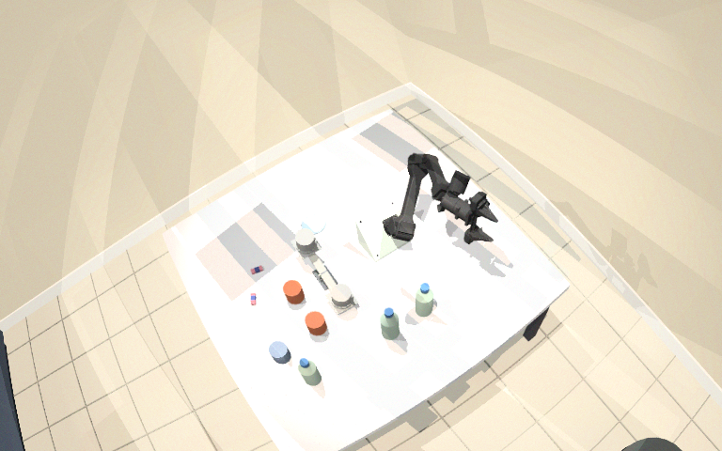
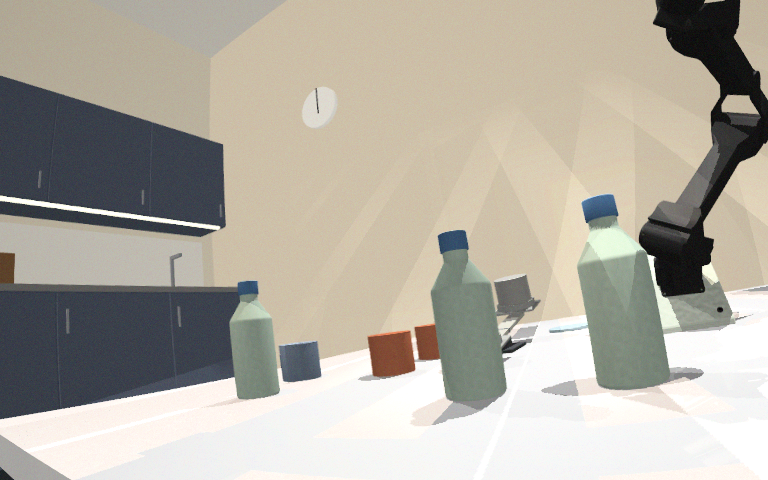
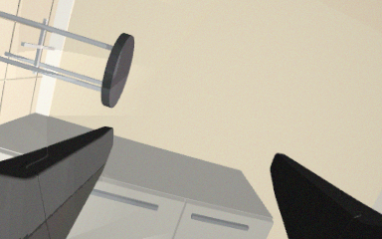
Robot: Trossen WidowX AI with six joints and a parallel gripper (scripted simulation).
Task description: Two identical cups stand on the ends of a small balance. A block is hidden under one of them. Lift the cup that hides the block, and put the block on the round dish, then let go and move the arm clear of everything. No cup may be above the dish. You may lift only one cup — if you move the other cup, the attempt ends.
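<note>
Right now my gripper tip is 440 mm short of the grey block, 370 mm above it and 280 mm to the left of it. The rest, counted from my gripper tip: balance: 440 mm ahead, 410 mm to the right, 370 mm below; then pale blue round dish: 660 mm to the right, 410 mm below, 360 mm ahead; then grey cup: 550 mm to the right, 440 mm ahead, 300 mm below.
</note>
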